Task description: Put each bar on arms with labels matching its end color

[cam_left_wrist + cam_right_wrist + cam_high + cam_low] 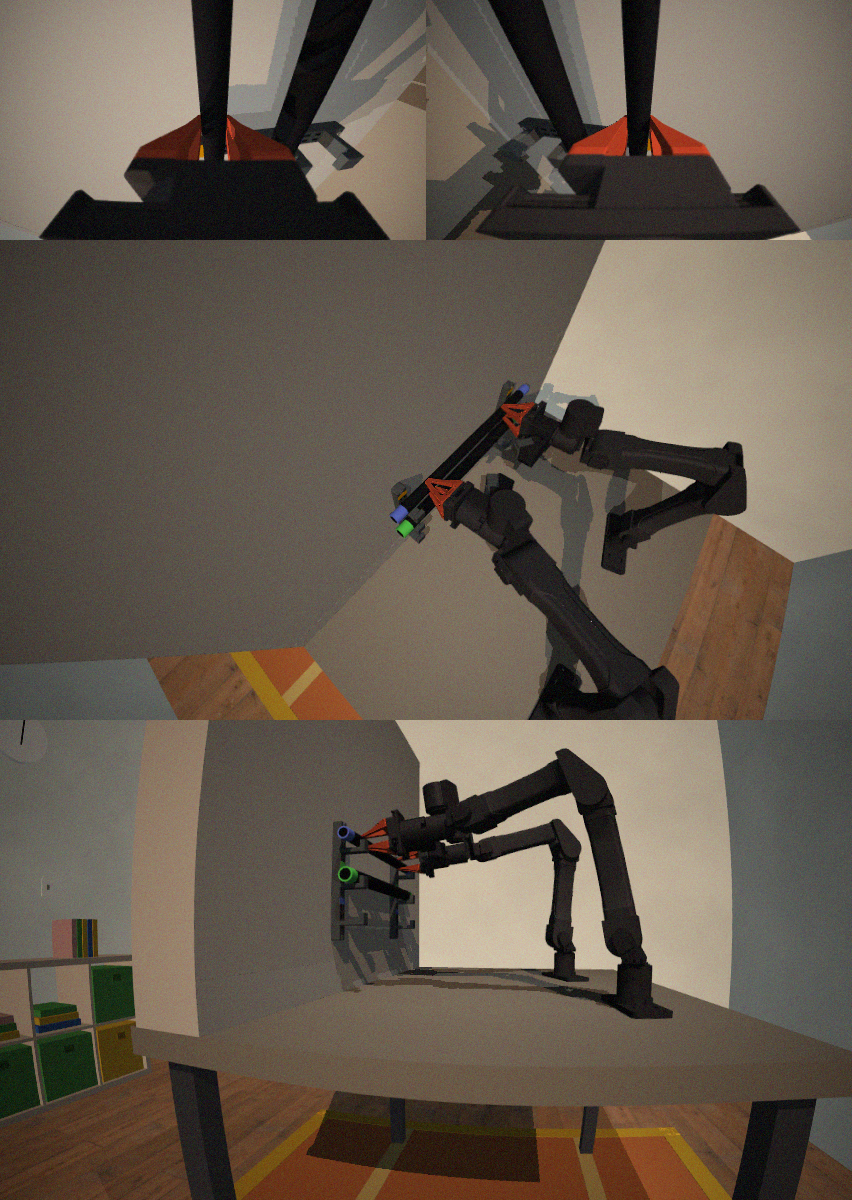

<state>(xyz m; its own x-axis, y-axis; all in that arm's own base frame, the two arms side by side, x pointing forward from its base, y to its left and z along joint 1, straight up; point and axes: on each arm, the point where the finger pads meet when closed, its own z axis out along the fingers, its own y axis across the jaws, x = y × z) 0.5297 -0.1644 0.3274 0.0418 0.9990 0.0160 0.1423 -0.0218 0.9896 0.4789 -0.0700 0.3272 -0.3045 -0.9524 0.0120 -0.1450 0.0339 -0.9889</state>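
My right gripper is now 14 cm to the right of the blue-ended bar and 2 cm short of it. Round my right hand: green-ended bar: 15 cm to the left, 8 cm below, 2 cm ahead; then grey wall panel: 15 cm to the left, 12 cm ahead, 10 cm above.
Now: the green-ended bar 140 mm to the right of my left hand, 90 mm below it and 20 mm behind it. Round my left hand: blue-ended bar (150 mm to the right, 10 mm behind); then grey wall panel (140 mm to the right, 100 mm above, 90 mm ahead).
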